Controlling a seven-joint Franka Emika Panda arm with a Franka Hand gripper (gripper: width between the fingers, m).
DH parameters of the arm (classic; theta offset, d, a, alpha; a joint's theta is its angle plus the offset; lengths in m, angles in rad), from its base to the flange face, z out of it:
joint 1: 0 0.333 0 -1.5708
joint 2: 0 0 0 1.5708
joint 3: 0 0.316 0.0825 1.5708
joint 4: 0 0 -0.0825 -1.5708
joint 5: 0 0.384 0 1.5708
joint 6: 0 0 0.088 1.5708
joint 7: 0 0.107 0 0
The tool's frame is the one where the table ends.
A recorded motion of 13 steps. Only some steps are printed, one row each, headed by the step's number.
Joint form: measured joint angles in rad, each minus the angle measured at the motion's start. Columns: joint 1, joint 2, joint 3, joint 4, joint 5, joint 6, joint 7.
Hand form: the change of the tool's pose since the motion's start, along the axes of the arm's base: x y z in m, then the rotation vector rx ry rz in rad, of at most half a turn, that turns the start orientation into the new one. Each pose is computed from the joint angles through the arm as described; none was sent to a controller.
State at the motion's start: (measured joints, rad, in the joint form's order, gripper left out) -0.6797 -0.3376 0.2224 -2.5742 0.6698 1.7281 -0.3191
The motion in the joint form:
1: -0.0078 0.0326 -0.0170 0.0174 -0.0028 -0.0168 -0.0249
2: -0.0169 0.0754 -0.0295 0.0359 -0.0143 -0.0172 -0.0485
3: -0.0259 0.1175 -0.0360 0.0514 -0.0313 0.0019 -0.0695
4: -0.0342 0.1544 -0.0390 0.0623 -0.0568 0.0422 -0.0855
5: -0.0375 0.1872 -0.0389 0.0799 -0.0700 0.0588 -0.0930
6: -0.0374 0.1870 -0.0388 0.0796 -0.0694 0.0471 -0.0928
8: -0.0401 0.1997 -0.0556 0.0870 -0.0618 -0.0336 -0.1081
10: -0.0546 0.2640 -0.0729 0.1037 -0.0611 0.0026 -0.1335
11: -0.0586 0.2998 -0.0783 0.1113 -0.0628 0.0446 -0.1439
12: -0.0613 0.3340 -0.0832 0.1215 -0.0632 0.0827 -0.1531
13: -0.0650 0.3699 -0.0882 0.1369 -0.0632 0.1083 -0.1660
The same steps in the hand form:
1: 0.0010 -0.0092 -0.0041 0.0287 0.0000 0.0045
2: 0.0032 -0.0201 -0.0123 0.0444 0.0030 0.0090
3: 0.0060 -0.0310 -0.0221 0.0415 0.0032 0.0127
4: 0.0088 -0.0425 -0.0324 0.0153 0.0000 0.0148
5: 0.0136 -0.0487 -0.0387 0.0077 0.0012 0.0204
6: 0.0127 -0.0472 -0.0388 0.0171 0.0072 0.0244
8: 0.0060 -0.0456 -0.0403 0.0923 0.0353 0.0418
10: 0.0073 -0.0631 -0.0589 0.1023 0.0305 0.0135
11: 0.0096 -0.0721 -0.0706 0.0885 0.0240 -0.0031
12: 0.0126 -0.0805 -0.0810 0.0752 0.0170 -0.0179
13: 0.0157 -0.0886 -0.0905 0.0703 0.0104 -0.0267

